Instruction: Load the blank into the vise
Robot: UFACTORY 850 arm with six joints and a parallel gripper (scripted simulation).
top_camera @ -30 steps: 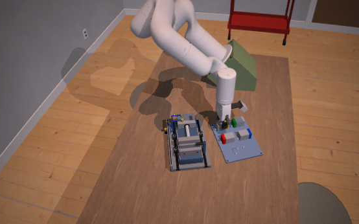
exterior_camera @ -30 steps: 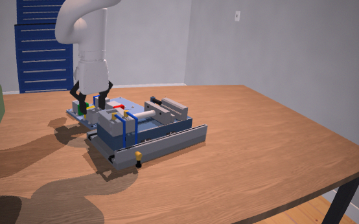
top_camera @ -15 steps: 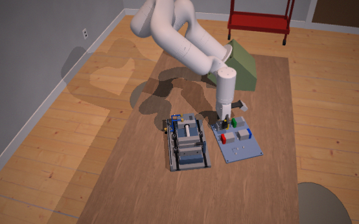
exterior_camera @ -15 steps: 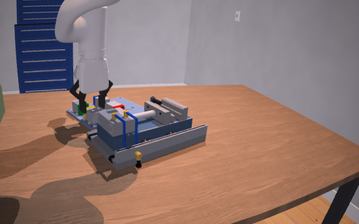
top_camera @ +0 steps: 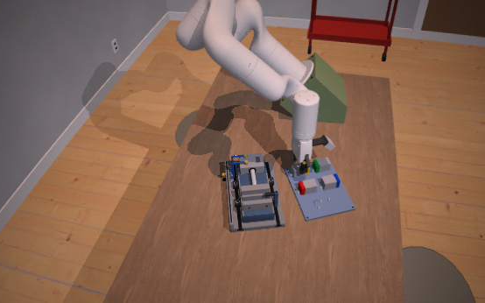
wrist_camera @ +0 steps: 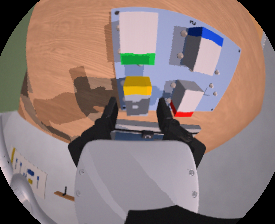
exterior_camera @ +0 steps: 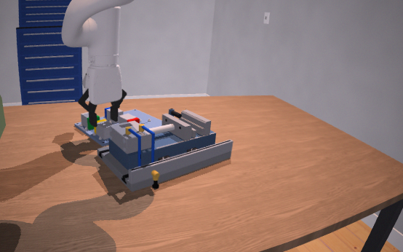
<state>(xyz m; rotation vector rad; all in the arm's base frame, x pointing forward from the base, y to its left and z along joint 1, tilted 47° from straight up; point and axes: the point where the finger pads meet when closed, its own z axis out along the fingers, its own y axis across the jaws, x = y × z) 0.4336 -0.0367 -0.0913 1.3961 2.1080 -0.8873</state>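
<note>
My gripper is now 40 mm above the yellow-ended blank. Round my hand: green-ended blank: 30 mm behind, 80 mm to the left, 40 mm below; red-ended blank: 80 mm ahead, 30 mm to the left, 40 mm below; infeed plate: 70 mm ahead, 80 mm to the left, 60 mm below.
</note>
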